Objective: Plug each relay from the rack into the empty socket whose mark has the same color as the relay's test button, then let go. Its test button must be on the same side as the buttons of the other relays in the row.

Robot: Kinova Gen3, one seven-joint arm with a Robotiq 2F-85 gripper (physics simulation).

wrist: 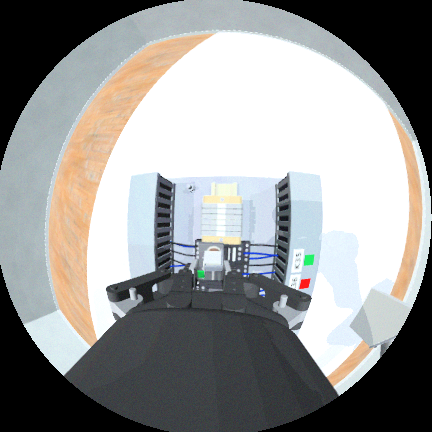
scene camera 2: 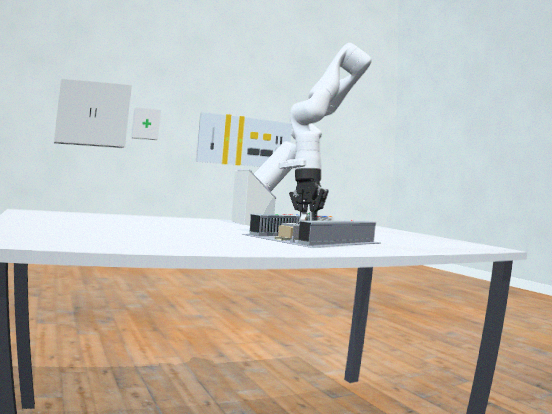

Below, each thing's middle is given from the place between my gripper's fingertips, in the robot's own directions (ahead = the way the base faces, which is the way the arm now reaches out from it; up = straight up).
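Labels:
I find the base plate (wrist: 258,193) 4 cm below my hand, 2 cm behind it and 3 cm to the left of it.

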